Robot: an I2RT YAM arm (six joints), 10 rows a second.
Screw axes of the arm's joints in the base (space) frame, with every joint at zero. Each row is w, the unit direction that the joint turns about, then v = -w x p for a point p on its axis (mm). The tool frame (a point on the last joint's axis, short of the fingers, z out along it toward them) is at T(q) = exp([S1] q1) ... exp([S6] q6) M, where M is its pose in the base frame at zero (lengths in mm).
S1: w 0 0 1 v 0 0 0
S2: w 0 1 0 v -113.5 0 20
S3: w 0 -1 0 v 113.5 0 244
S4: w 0 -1 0 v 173.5 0 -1
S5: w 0 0 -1 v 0 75 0
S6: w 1 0 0 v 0 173.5 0
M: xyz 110.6 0 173.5 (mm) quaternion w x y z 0.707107 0 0.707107 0
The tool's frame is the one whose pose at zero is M.
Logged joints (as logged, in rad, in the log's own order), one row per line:
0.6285 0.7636 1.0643 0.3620 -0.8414 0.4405
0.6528 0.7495 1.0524 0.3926 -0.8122 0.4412
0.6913 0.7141 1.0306 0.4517 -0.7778 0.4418
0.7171 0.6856 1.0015 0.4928 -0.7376 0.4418
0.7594 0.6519 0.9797 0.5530 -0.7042 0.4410
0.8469 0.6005 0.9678 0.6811 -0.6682 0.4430
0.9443 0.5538 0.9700 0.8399 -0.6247 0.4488
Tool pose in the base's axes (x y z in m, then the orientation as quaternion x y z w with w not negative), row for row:
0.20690 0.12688 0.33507 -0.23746 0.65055 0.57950 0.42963
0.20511 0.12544 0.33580 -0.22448 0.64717 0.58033 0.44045
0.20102 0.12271 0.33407 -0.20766 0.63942 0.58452 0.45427
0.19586 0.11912 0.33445 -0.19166 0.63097 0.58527 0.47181
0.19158 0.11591 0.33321 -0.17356 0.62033 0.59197 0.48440
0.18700 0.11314 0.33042 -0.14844 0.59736 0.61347 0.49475
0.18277 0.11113 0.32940 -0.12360 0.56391 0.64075 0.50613
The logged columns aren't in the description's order. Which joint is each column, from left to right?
Columns, left to right: q6, q3, q2, q4, q5, q1.
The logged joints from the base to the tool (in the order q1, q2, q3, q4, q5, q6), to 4 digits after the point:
0.4405 1.0643 0.7636 0.3620 -0.8414 0.6285
0.4412 1.0524 0.7495 0.3926 -0.8122 0.6528
0.4418 1.0306 0.7141 0.4517 -0.7778 0.6913
0.4418 1.0015 0.6856 0.4928 -0.7376 0.7171
0.4410 0.9797 0.6519 0.5530 -0.7042 0.7594
0.4430 0.9678 0.6005 0.6811 -0.6682 0.8469
0.4488 0.9700 0.5538 0.8399 -0.6247 0.9443

